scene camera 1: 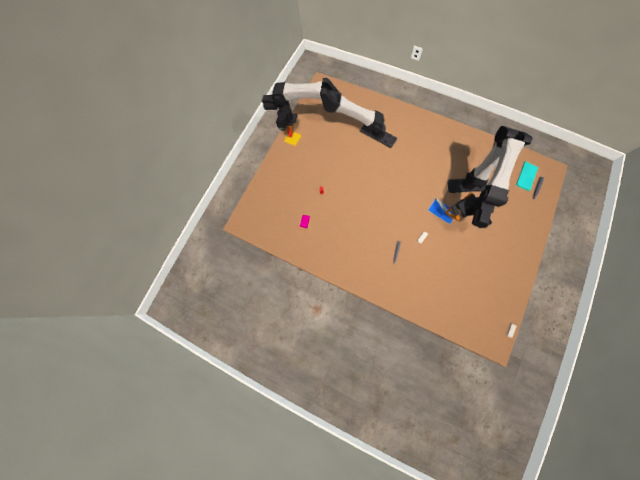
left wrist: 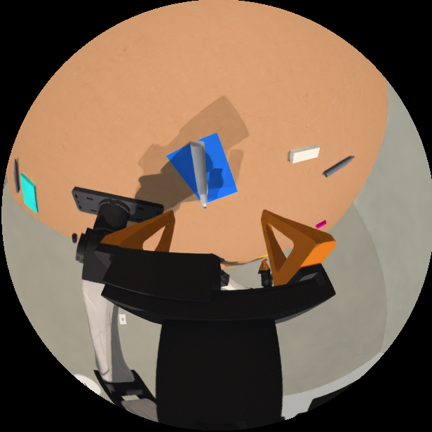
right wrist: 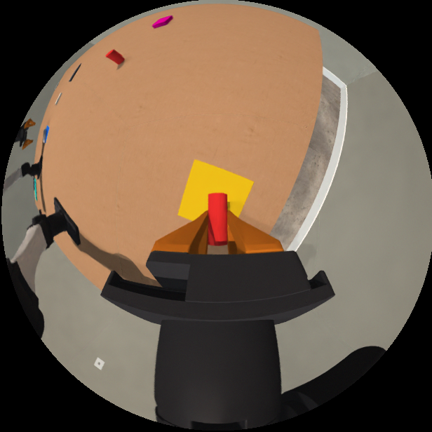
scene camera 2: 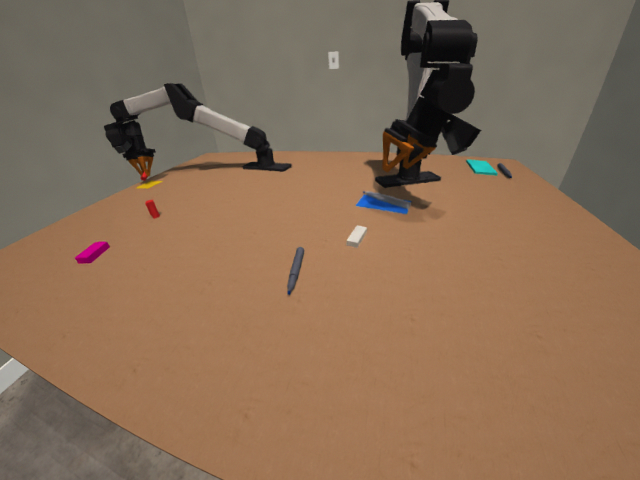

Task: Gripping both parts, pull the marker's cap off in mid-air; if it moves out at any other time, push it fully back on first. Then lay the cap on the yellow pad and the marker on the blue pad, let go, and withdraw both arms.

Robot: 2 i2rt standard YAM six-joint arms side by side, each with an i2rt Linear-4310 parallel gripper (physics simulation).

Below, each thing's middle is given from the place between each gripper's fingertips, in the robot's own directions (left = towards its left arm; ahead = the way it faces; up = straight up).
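Labels:
Yellow pad (right wrist: pixel 203 179): 10 mm ahead of my right hand, 10 mm to the left of it, 30 mm below it. Counted from my right hand, blue pad (left wrist: pixel 220 181): 900 mm to the left, 70 mm behind, 30 mm below; grey marker (left wrist: pixel 197 147): 900 mm to the left, 80 mm behind, 20 mm below; red cap (right wrist: pixel 217 202): 10 mm above.
Relative to the grey marker, my left hand is 2 cm past it, 2 cm to the left of it and 8 cm above it. Counted from my left hand, yellow pad: 7 cm ahead, 91 cm to the right, 9 cm below; red cap: 6 cm ahead, 93 cm to the right, 5 cm below; blue pad: 1 cm behind, 2 cm to the right, 9 cm below.

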